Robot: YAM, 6 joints.
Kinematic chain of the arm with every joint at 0, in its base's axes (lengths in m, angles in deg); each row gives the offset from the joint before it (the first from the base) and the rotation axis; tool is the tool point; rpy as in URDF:
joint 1: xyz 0 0 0.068 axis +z
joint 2: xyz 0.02 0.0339 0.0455 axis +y
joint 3: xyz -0.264 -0.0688 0 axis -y
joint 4: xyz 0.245 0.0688 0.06 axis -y
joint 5: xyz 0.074 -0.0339 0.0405 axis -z
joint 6: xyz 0.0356 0 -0.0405 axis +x
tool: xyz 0 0 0 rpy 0 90 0
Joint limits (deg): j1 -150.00..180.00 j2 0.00..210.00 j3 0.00..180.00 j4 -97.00..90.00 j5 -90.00..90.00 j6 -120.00..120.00
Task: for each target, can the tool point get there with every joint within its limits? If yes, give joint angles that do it. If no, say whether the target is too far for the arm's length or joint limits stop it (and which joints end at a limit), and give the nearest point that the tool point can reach.
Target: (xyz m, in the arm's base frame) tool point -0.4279 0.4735 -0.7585
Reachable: no: too far | nearest point -0.2797 0.3095 -0.3387 | short by 0.474 m
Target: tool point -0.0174 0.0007 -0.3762
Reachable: no: joint limits stop it (at a limit: joint 2) | nearest point -0.0522 0.0021 -0.3224 | short by 0.064 m
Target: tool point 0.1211 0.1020 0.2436
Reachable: yes | joints 28.64 64.38 46.70 -73.78 -62.05 -101.75
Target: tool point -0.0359 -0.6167 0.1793
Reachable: yes | joints -95.90 162.91 152.36 -5.02 -50.93 49.91
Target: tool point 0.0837 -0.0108 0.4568
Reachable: yes | joints -1.34 31.31 59.46 -7.85 14.33 -34.89
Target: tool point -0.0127 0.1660 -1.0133
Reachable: no: too far | nearest point -0.0167 0.2182 -0.3791 | short by 0.636 m
